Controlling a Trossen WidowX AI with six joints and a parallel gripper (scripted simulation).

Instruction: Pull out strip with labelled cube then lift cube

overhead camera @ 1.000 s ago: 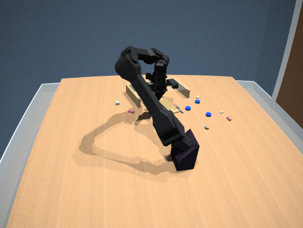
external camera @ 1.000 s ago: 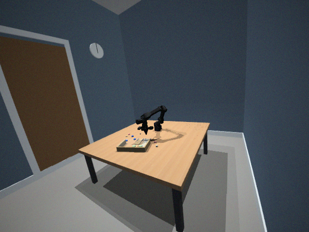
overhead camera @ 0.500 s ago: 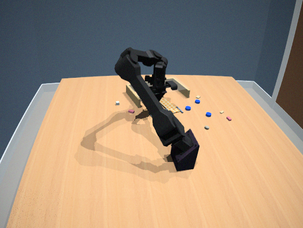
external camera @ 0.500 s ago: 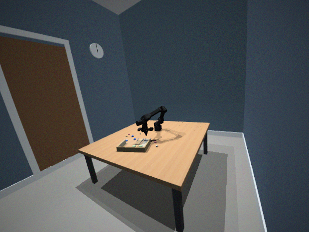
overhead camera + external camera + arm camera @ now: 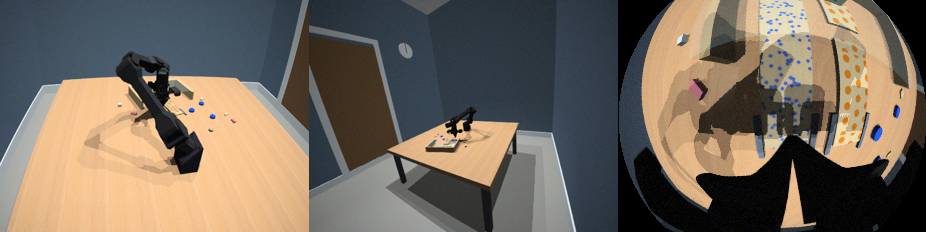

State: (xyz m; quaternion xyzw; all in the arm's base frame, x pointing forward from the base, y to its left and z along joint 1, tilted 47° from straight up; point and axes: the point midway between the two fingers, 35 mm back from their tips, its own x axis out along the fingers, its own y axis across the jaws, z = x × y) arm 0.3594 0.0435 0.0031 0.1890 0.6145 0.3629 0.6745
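Right now my gripper tip is 80 mm to the left of the orange-dotted strip, 60 mm short of it and 30 mm above it. The rest, counted from my gripper tip: grey piece (220 mm to the right, 160 mm behind, 30 mm below).
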